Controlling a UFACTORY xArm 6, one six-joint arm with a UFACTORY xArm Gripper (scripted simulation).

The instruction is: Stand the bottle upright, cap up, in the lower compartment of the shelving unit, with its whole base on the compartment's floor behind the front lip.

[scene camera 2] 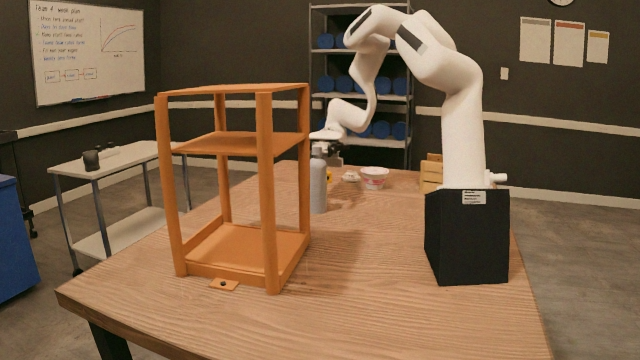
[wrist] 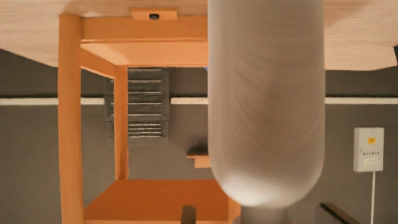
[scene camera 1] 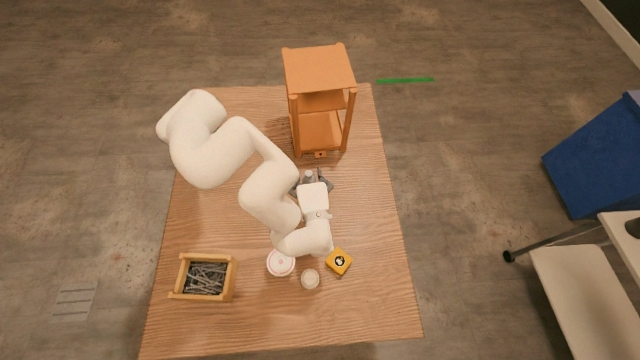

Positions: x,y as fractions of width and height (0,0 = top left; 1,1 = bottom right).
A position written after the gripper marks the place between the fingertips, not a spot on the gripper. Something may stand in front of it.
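The gripper (scene camera 1: 0.48,0.47) is in the scene, together with a grey bottle (scene camera 2: 0.50,0.47) and a shelving unit (wrist: 0.31,0.17). The wrist view shows the bottle (wrist: 0.67,0.33) too.
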